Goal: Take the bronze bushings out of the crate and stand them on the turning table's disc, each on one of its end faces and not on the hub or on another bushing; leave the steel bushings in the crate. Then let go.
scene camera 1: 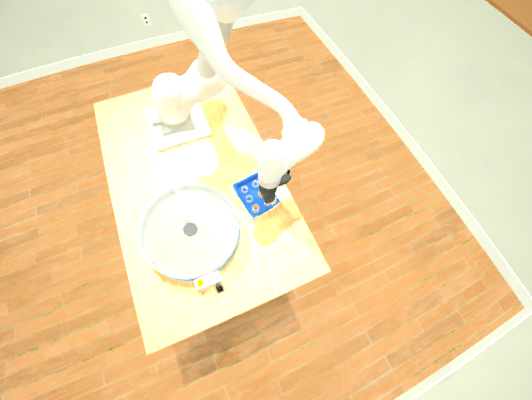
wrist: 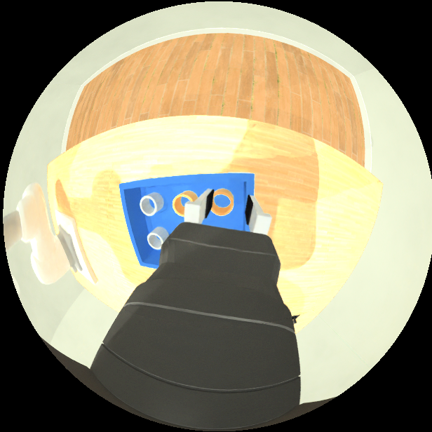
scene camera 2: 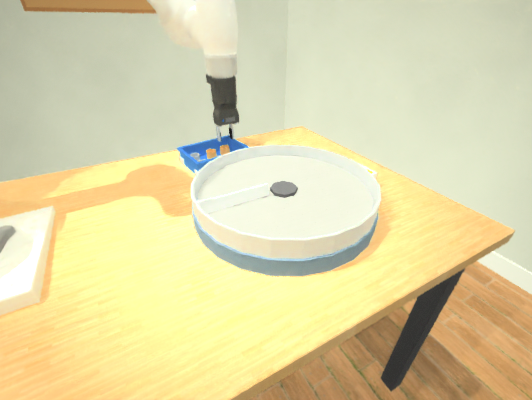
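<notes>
The blue crate stands beside the turning table. In the wrist view, a bronze bushing stands upright below and between the fingers. Another bronze bushing is left of it, partly behind a finger. A steel bushing and a second steel bushing stand at the crate's left. Scene camera 1 shows another bronze bushing at the crate's near corner. My gripper is open and empty above the crate. The disc bears no bushing.
The turning table has a raised rim, a dark central hub and a pale upright blade between hub and rim. A small box with a yellow mark sits beside it. The arm's base plate is farther back.
</notes>
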